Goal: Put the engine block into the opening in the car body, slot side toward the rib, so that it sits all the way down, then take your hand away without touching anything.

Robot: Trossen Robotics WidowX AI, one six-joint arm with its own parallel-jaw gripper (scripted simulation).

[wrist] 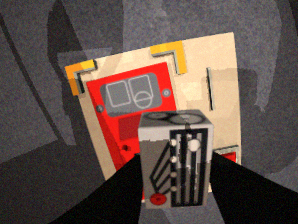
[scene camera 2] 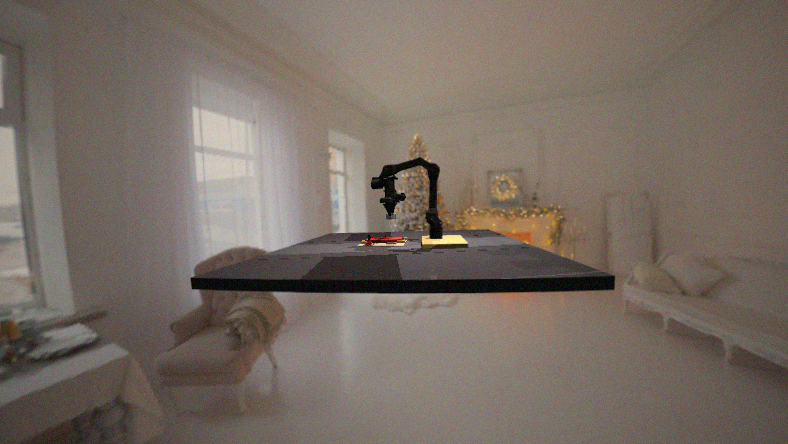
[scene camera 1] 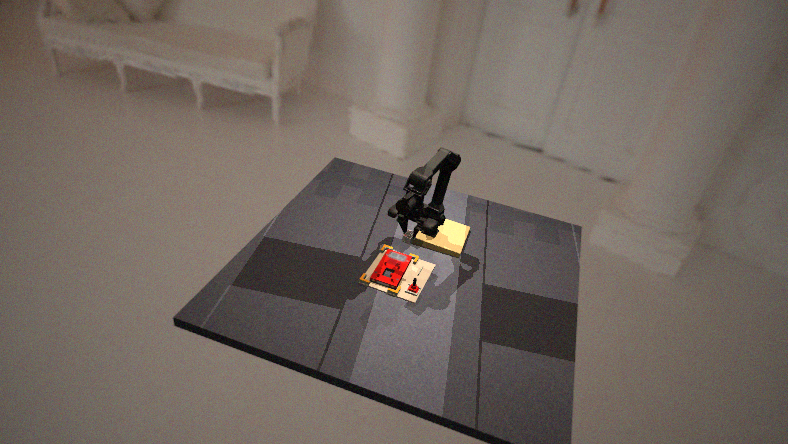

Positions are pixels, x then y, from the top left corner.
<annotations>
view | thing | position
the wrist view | my gripper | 174,160
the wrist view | grey engine block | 176,147
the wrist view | car body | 119,100
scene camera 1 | my gripper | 409,236
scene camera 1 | car body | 393,265
</annotations>
